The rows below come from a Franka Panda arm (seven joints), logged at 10 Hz.
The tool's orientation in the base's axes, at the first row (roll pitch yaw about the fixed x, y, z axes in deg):
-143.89, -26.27, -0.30
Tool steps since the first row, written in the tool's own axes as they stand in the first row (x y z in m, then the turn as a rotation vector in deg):
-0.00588, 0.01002, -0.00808, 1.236, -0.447, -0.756
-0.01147, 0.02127, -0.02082, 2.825, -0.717, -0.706
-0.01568, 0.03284, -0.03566, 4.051, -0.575, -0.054
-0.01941, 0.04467, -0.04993, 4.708, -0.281, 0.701
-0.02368, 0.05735, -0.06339, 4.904, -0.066, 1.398
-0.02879, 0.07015, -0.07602, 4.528, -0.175, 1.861
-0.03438, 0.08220, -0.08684, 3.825, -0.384, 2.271
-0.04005, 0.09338, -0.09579, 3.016, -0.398, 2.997
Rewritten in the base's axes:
-0.00562, -0.01283, -0.00204, 0.721, -0.088, 1.331
-0.01234, -0.02939, -0.00123, 2.095, 0.152, 2.141
-0.01849, -0.04745, 0.00154, 3.466, 0.415, 2.136
-0.02395, -0.06539, 0.00397, 4.402, 0.617, 1.724
-0.02938, -0.08354, 0.00513, 4.885, 0.852, 1.193
-0.03523, -0.10129, 0.00526, 4.687, 1.214, 0.748
-0.04105, -0.11737, 0.00425, 4.150, 1.627, 0.251
-0.04650, -0.13165, 0.00232, 3.683, 2.069, -0.626

